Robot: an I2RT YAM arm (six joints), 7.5 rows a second.
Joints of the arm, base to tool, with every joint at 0 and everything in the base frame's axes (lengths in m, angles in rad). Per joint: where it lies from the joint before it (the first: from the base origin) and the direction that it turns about. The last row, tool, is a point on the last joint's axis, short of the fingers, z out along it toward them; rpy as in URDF.
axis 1: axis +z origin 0 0 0.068
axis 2: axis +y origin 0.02 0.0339 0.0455
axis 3: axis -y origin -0.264 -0.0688 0
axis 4: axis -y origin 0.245 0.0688 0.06
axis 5: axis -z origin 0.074 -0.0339 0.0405
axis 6: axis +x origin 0.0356 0 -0.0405
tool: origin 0 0 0 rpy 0 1.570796 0
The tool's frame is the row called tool.
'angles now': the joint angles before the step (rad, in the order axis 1, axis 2, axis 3, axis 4, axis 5, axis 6). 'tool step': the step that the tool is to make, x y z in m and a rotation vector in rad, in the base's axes. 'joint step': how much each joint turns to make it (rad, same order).
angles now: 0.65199 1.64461 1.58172 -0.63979 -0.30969 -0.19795
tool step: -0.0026 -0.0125 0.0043 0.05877 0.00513 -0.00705
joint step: -0.02764 -0.04604 -0.04604 0.03991 -0.04768 0.02752
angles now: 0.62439 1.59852 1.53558 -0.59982 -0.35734 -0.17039
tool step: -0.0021 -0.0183 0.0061 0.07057 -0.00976 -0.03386
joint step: -0.04281 -0.06121 -0.05950 0.06105 -0.03825 0.03997
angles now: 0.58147 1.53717 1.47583 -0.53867 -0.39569 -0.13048
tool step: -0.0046 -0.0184 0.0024 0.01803 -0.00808 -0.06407
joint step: -0.03689 -0.05974 -0.05498 0.02155 0.01658 0.02609
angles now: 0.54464 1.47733 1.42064 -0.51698 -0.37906 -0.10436
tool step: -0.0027 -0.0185 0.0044 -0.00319 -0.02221 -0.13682
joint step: -0.03507 -0.05371 -0.03859 0.01699 0.09372 0.04444
